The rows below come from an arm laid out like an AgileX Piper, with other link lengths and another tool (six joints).
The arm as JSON. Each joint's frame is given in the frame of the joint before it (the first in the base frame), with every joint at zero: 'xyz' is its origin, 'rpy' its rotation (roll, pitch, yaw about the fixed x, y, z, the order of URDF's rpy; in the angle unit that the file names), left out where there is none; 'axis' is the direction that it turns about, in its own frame. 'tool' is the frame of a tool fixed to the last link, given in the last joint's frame.
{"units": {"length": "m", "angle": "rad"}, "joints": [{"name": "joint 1", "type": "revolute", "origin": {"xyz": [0.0, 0.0, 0.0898]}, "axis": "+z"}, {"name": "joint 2", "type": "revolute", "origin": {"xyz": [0.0, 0.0, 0.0], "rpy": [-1.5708, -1.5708, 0.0]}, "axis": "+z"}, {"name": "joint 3", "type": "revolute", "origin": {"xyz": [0.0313, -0.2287, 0.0]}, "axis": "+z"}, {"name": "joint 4", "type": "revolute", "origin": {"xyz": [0.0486, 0.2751, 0.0], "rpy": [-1.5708, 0.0, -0.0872]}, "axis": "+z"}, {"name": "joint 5", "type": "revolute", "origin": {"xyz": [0.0, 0.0, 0.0], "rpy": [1.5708, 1.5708, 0.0]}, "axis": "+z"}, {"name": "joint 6", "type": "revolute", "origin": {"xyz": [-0.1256, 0.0, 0.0], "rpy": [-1.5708, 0.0, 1.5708]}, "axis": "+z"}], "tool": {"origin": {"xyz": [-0.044, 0.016, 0.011], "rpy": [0.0, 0.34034, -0.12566]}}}
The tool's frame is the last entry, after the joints.
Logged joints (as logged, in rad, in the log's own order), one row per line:
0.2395 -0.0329 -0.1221 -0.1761 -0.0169 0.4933
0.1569 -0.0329 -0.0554 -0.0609 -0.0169 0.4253
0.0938 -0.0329 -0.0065 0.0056 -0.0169 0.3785
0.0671 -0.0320 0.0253 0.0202 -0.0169 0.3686
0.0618 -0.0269 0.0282 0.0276 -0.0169 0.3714
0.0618 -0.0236 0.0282 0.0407 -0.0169 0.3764
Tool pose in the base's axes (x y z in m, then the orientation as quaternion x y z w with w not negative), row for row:
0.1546 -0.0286 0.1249 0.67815 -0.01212 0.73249 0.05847
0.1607 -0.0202 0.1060 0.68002 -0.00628 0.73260 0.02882
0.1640 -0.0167 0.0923 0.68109 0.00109 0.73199 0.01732
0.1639 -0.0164 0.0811 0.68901 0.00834 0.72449 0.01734
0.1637 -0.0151 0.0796 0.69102 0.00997 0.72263 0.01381
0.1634 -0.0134 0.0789 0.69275 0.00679 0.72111 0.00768
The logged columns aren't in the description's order. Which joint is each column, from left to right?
Columns, left to right: joint 6, joint 1, joint 3, joint 4, joint 2, joint 5.
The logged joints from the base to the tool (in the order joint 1, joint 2, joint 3, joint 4, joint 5, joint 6), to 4 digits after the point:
-0.0329 -0.0169 -0.1221 -0.1761 0.4933 0.2395
-0.0329 -0.0169 -0.0554 -0.0609 0.4253 0.1569
-0.0329 -0.0169 -0.0065 0.0056 0.3785 0.0938
-0.0320 -0.0169 0.0253 0.0202 0.3686 0.0671
-0.0269 -0.0169 0.0282 0.0276 0.3714 0.0618
-0.0236 -0.0169 0.0282 0.0407 0.3764 0.0618

